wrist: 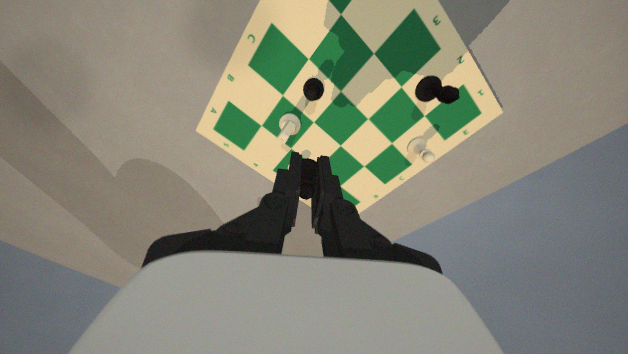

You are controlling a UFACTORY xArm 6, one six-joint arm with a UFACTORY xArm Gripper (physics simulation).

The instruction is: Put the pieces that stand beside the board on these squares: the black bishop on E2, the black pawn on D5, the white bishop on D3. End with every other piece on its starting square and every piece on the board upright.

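Frame: origin at the arm's base, x down, y ahead, z right, level; metres.
Seen in the pictures: gripper, fingertip midpoint: (306, 171).
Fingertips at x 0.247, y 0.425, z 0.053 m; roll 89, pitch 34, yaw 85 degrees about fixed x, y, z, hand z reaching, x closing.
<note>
Offsets run from my fingertips to a thing's top centre. "spot": to the spot under its first point.
My gripper (306, 171) is shut on the black pawn @(dz +0.002, dx -0.024, dy +0.002 m) (306, 191), whose round head shows between the fingers, low in the view. It is held in front of the board's near-left edge. On the board @(spot: dz +0.071, dx +0.071, dy -0.088 m) (205, 126), the black bishop @(dz -0.104, dx +0.028, dy +0.045 m) (428, 89) stands upright on E2, at the right. D5 (301, 30) and D3 @(spot: dz -0.069, dx +0.071, dy +0.010 m) (372, 90) show no piece. The white bishop cannot be made out for certain; a small pale shape (260, 200) shows beside the left finger, mostly hidden.
A white pawn @(dz -0.068, dx +0.040, dy +0.087 m) (417, 147) stands on D1. A white piece @(dz +0.006, dx +0.032, dy -0.024 m) (289, 125) stands on B4 and a black piece @(dz -0.033, dx +0.040, dy -0.029 m) (313, 89) on C4, seen from above. The fingers hide part of the board's near edge around A3 and A2. The board's far part is cut off.
</note>
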